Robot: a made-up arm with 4 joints.
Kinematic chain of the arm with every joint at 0, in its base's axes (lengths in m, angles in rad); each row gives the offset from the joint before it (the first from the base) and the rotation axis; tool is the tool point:
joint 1: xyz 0 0 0.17 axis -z
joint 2: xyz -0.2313 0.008 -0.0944 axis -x
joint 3: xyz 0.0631 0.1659 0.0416 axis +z
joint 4: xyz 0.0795 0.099 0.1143 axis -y
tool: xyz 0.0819 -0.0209 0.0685
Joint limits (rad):
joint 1: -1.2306..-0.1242
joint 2: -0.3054..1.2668
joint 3: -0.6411..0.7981
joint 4: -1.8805..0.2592
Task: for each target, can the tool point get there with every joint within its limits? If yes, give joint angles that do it. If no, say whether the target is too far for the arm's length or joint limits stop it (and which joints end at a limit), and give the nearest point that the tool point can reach.
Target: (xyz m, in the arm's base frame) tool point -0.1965 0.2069 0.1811
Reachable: yes | joints -0.7244 0.0155 0.1877 -1.1428
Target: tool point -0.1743 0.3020 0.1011
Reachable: yes | joints -0.4868 0.6280 0.1035 -0.0444
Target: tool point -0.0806 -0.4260 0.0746
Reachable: no: joint limits stop it (at a limit: joint 1, joint 2, joint 3, joint 4) | nearest point -0.1921 -0.0811 -0.1995 | short by 0.454 m
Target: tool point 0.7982 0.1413 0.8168
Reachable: no: too far | nearest point 0.0019 0.1187 0.3357 | short by 0.931 m
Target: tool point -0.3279 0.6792 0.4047
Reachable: no: too far | nearest point -0.1713 0.3548 0.2457 | short by 0.394 m
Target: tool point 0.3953 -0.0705 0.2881
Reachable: no: joint limits stop it (at a limit: joint 1, joint 2, joint 3) | nearest point 0.0179 0.0710 0.2770 | short by 0.403 m
